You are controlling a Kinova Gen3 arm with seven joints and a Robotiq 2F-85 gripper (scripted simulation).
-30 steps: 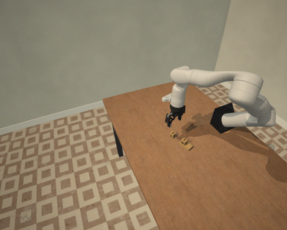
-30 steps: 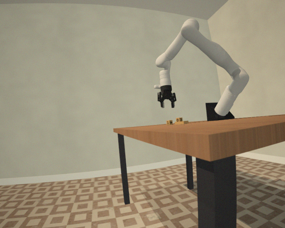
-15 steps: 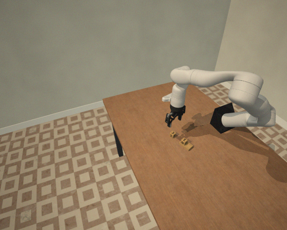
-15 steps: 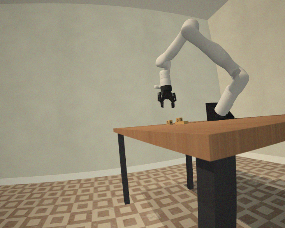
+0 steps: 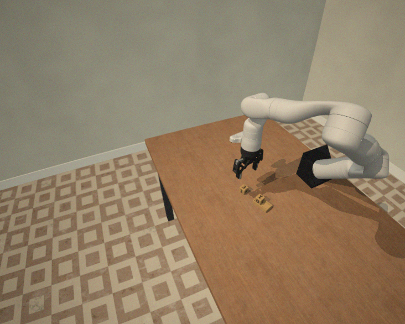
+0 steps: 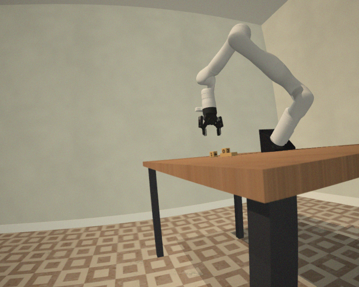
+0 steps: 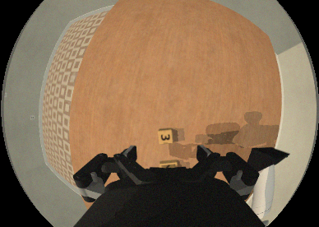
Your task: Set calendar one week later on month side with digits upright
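Now: hand 11 cm above the tray, 10 cm to the right of it and 3 cm past it.
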